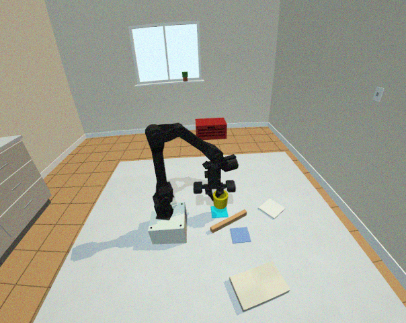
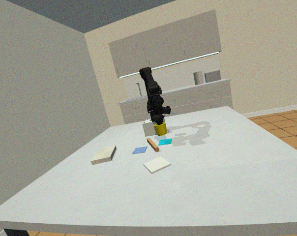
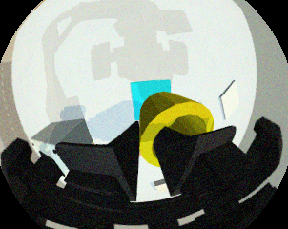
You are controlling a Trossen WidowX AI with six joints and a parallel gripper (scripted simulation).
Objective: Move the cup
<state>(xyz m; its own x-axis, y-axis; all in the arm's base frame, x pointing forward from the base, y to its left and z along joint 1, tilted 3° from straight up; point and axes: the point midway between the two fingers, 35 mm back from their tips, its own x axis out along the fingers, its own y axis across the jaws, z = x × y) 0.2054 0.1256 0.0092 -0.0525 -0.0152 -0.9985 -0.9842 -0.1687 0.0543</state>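
The cyan pad is 20 mm ahead of my gripper tip, 10 mm to the left of it and 100 mm below it. Also, from my gripper tip: yellow cup (20 mm ahead); wooden bar (80 mm ahead, 50 mm to the right, 80 mm below); blue pad (130 mm ahead, 120 mm to the right, 100 mm below).
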